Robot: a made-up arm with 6 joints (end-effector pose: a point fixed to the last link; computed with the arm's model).
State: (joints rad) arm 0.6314 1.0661 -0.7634 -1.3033 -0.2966 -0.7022
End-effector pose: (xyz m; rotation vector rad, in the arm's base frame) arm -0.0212 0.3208 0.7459 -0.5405 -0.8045 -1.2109
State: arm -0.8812 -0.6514 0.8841 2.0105 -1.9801 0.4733
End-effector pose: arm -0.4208 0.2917 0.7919 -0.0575 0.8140 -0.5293
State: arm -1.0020 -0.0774 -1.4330 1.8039 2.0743 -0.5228
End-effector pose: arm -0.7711 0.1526 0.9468 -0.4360 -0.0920 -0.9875
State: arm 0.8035 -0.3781 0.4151 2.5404 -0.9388 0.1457
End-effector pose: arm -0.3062 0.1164 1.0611 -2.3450 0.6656 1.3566
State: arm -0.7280 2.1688 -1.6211 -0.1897 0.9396 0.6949
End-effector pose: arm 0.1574 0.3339 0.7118 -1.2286 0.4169 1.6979
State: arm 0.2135 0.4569 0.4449 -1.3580 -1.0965 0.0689
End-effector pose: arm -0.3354 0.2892 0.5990 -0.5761 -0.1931 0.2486
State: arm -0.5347 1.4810 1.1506 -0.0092 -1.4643 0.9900
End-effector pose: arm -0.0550 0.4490 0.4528 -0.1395 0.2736 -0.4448
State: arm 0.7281 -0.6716 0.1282 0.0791 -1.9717 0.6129
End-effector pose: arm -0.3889 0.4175 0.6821 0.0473 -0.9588 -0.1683
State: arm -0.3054 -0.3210 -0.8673 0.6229 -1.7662 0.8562
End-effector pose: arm -0.5977 0.2909 0.7750 0.4898 -1.3916 0.6340
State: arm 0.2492 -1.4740 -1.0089 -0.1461 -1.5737 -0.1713
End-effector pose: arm -0.5531 0.0322 0.6849 1.5979 -1.5858 0.4190
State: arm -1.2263 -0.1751 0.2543 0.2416 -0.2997 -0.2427
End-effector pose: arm -0.6495 0.0090 0.7308 0.8442 0.5683 0.8772
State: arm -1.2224 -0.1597 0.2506 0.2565 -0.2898 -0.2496
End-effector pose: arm -0.6524 0.0187 0.7265 0.8624 0.5538 0.8575
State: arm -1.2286 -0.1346 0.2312 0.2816 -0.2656 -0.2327
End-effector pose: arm -0.6537 0.0284 0.7192 0.9054 0.5321 0.8697
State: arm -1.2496 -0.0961 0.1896 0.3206 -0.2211 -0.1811
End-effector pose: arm -0.6525 0.0379 0.7073 0.9823 0.4982 0.9310
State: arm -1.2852 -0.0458 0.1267 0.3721 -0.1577 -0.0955
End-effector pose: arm -0.6487 0.0475 0.6906 1.0894 0.4476 1.0449
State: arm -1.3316 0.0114 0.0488 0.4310 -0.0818 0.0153
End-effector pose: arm -0.6428 0.0584 0.6704 1.2149 0.3787 1.2020
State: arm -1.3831 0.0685 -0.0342 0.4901 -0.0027 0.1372
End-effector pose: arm -0.6358 0.0711 0.6501 1.3429 0.2967 1.3821
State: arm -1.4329 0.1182 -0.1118 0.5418 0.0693 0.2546
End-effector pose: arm -0.6296 0.0846 0.6336 1.4586 0.2122 1.5587
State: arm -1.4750 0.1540 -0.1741 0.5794 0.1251 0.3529
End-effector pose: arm -0.6253 0.0956 0.6234 1.5498 0.1407 1.7061
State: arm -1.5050 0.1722 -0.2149 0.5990 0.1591 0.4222
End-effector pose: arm -0.6228 0.1012 0.6195 1.6084 0.0959 1.8080
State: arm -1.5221 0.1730 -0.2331 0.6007 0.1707 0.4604
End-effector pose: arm -0.6211 0.1000 0.6204 1.6329 0.0836 1.8619
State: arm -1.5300 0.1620 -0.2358 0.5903 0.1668 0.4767
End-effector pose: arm -0.6194 0.0940 0.6241 1.6331 0.0951 1.8831
